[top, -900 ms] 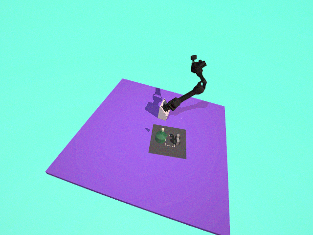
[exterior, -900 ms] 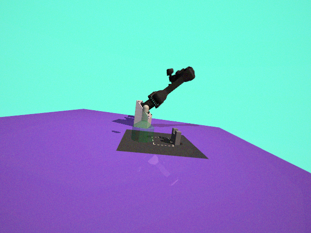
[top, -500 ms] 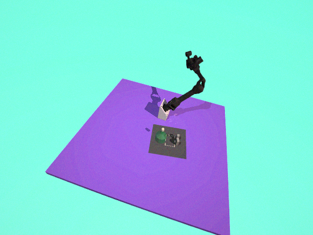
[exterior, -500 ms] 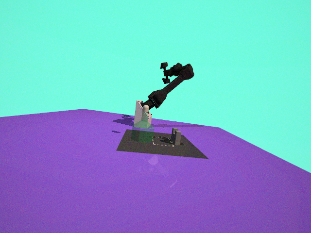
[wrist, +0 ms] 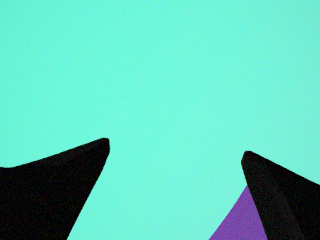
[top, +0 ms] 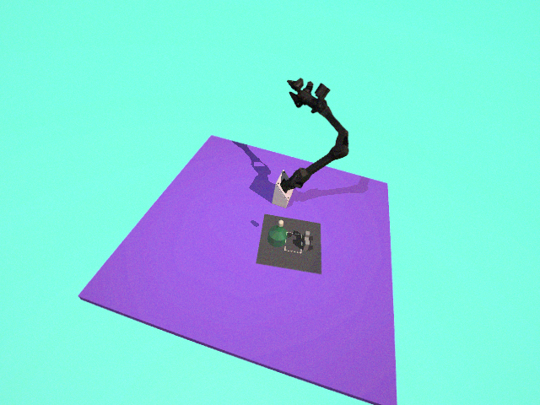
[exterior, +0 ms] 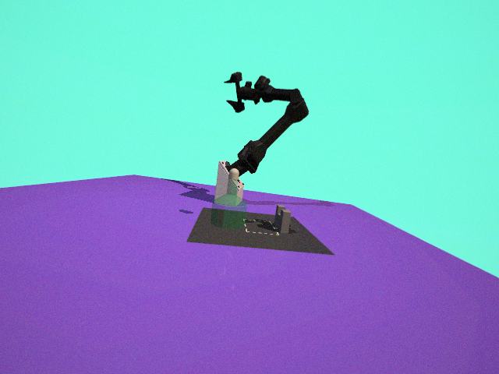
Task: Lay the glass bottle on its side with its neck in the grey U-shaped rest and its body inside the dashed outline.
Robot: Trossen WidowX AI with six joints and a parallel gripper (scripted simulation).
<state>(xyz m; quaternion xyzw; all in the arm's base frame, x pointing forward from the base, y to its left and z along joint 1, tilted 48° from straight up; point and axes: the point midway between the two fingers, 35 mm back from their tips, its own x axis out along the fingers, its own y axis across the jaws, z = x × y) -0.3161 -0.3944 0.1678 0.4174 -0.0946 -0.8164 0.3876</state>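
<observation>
The green glass bottle is 62 cm ahead of my gripper tip, 43 cm below it and 24 cm to the left of it. Also, from my gripper tip: dark grey mat (60 cm ahead, 52 cm below, 31 cm to the left).
</observation>
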